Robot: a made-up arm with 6 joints. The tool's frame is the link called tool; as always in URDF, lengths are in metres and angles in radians. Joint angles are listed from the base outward. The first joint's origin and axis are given. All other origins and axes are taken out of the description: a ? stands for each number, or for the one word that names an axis. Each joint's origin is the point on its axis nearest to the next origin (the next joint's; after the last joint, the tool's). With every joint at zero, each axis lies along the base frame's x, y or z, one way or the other. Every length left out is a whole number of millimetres.
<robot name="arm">
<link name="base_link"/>
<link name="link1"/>
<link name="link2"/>
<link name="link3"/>
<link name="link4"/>
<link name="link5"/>
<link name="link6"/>
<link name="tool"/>
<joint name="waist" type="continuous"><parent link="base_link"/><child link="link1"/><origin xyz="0 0 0.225"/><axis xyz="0 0 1"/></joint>
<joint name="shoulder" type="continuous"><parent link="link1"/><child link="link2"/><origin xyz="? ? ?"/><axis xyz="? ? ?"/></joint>
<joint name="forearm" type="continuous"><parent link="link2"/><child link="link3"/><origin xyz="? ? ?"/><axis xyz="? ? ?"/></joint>
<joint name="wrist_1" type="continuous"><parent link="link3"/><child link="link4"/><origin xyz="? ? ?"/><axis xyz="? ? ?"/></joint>
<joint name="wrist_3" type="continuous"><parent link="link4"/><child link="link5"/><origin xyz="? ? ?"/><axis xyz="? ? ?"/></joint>
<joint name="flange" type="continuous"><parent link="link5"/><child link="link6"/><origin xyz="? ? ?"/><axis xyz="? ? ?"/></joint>
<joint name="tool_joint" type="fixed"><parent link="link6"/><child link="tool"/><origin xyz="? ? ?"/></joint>
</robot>
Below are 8 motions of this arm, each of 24 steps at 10 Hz.
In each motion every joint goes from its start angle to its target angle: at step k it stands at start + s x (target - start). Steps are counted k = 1, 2, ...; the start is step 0. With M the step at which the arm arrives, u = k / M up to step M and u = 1 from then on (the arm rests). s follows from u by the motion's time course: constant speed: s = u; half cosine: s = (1 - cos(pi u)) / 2; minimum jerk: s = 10 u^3 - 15 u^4 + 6 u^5.
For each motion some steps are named. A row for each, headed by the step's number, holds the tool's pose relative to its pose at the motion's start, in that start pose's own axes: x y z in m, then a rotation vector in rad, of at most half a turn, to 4 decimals.
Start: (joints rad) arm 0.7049 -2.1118 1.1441 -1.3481 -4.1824 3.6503
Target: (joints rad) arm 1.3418 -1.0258 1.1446 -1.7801 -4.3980 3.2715
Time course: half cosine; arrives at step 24
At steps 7, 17, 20, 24:
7: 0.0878 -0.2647 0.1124 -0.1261 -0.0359 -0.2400
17: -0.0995 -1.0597 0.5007 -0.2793 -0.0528 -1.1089
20: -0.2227 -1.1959 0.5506 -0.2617 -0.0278 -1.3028
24: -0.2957 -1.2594 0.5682 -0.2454 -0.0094 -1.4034

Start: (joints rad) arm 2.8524 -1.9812 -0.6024 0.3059 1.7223 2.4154
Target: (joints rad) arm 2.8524 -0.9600 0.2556 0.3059 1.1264 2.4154
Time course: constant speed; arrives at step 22
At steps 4, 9, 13, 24:
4: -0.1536 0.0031 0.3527 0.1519 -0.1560 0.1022
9: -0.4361 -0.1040 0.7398 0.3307 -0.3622 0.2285
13: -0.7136 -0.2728 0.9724 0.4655 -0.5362 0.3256
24: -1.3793 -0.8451 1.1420 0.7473 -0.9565 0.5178

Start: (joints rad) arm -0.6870 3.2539 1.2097 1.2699 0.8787 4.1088
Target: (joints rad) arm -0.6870 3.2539 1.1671 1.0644 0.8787 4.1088
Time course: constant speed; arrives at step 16
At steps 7, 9, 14, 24:
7: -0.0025 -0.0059 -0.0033 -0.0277 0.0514 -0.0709
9: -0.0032 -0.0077 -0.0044 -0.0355 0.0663 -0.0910
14: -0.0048 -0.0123 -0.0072 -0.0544 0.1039 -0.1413
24: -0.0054 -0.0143 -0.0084 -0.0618 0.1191 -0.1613

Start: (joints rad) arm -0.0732 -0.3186 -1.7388 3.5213 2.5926 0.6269
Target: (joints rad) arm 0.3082 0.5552 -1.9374 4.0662 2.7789 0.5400
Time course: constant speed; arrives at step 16
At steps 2, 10, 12, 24:
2: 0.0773 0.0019 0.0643 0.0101 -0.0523 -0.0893
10: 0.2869 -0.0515 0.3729 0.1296 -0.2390 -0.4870
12: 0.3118 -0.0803 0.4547 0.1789 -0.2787 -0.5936
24: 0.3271 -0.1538 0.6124 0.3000 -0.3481 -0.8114

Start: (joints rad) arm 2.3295 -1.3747 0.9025 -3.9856 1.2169 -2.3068
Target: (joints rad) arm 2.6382 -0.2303 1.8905 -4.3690 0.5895 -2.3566
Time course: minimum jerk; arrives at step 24
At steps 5, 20, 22, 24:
5: 0.1308 -0.0038 -0.0869 0.0727 0.1229 0.0865
20: 0.6609 1.1653 -1.1475 0.1601 1.6969 1.5529
22: 0.6316 1.2102 -1.1579 0.1223 1.7359 1.6079
24: 0.6265 1.2175 -1.1594 0.1157 1.7422 1.6171

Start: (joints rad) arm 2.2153 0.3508 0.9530 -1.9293 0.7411 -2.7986
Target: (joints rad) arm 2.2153 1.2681 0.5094 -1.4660 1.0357 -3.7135
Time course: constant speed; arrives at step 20
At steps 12, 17, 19, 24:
12: 0.0916 -0.6270 0.0456 0.3882 -0.1408 -0.5601
17: 0.0749 -0.8975 -0.0079 0.5794 -0.1574 -0.8081
19: 0.0588 -1.0031 -0.0412 0.6605 -0.1560 -0.9083
24: 0.0487 -1.0549 -0.0603 0.7020 -0.1535 -0.9584

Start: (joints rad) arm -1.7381 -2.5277 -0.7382 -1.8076 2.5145 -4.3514
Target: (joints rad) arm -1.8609 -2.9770 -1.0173 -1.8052 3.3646 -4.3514
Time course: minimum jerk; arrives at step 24
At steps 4, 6, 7, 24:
4: -0.0217 0.0131 -0.0040 0.0426 0.0085 0.0108
6: -0.0634 0.0378 -0.0105 0.1247 0.0255 0.0294
7: -0.0934 0.0553 -0.0141 0.1839 0.0382 0.0412
24: -0.6110 0.3295 0.0493 1.2329 0.3203 0.0297

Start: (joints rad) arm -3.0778 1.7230 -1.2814 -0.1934 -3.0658 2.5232
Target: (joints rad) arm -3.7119 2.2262 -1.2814 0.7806 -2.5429 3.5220
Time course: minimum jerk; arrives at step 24
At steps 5, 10, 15, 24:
5: 0.0038 0.0499 0.0226 0.0464 -0.0516 0.0372
10: -0.0100 0.2670 0.1382 0.2272 -0.2873 0.1796
15: -0.0974 0.5349 0.3387 0.3959 -0.5996 0.2937
24: -0.1983 0.6950 0.5195 0.4548 -0.7880 0.3135

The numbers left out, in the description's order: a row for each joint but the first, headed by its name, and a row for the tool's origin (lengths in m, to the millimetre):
shoulder: xyz 0 0.028 0, axis 0 1 0
forearm: xyz 0 0 0.821, axis 0 1 0
wrist_1: xyz 0 0 0.711, axis 0 0 1
wrist_3: xyz 0 0 0, axis 0 1 0
flange: xyz 0 0 0.125, axis 0 0 1
tool: xyz 0 0 0

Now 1 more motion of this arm.
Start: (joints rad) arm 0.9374 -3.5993 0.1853 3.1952 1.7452 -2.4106
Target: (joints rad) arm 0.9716 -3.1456 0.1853 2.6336 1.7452 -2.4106
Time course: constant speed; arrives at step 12
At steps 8, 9, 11, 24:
8: -0.0350 0.0656 -0.4624 -0.0823 0.4785 0.1111
9: -0.0483 0.0793 -0.5192 -0.0914 0.5365 0.1322
11: -0.0810 0.1106 -0.6307 -0.1088 0.6508 0.1794
24: -0.1003 0.1279 -0.6854 -0.1171 0.7069 0.2054

